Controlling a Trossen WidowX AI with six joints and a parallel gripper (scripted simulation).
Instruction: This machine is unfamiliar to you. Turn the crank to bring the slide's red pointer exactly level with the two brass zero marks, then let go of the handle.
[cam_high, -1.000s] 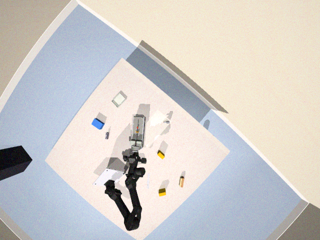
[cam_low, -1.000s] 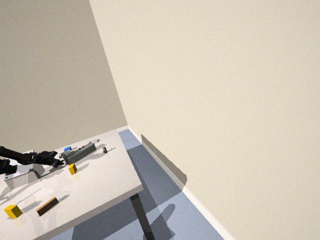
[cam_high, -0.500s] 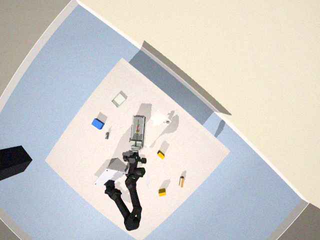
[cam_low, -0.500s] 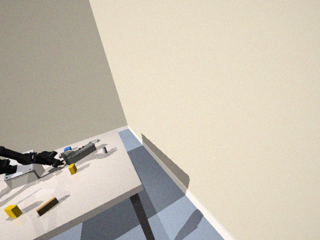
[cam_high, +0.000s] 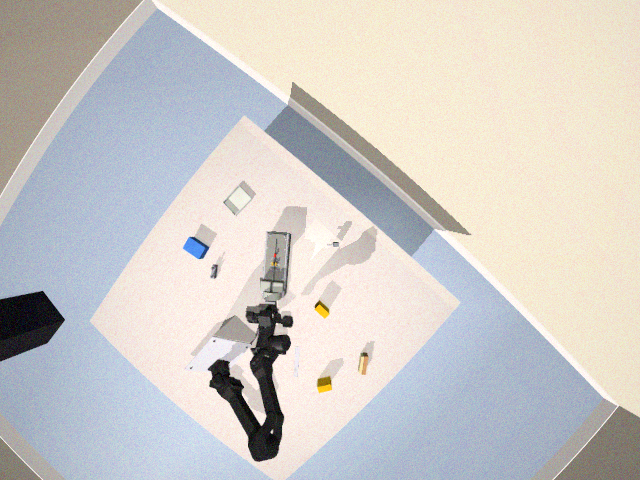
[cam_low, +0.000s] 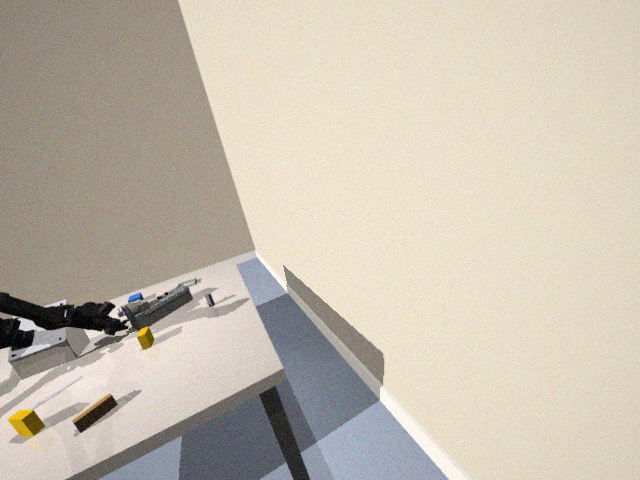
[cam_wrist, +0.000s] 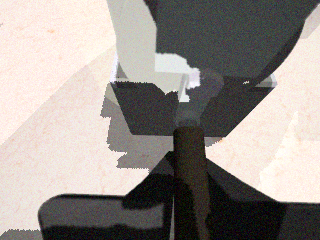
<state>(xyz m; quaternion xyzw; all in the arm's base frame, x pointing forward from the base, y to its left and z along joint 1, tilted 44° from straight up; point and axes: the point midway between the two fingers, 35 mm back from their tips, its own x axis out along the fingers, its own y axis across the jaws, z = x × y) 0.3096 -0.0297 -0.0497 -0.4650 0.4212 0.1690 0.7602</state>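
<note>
My gripper tip is 40 mm below the crank. Also, from my gripper tip: blue block 410 mm to the left, 100 mm behind, 10 mm below; then dark brown crank handle 30 mm above, 10 mm to the right, 10 mm behind; then red pointer 150 mm ahead, 130 mm to the left, 50 mm above.
</note>
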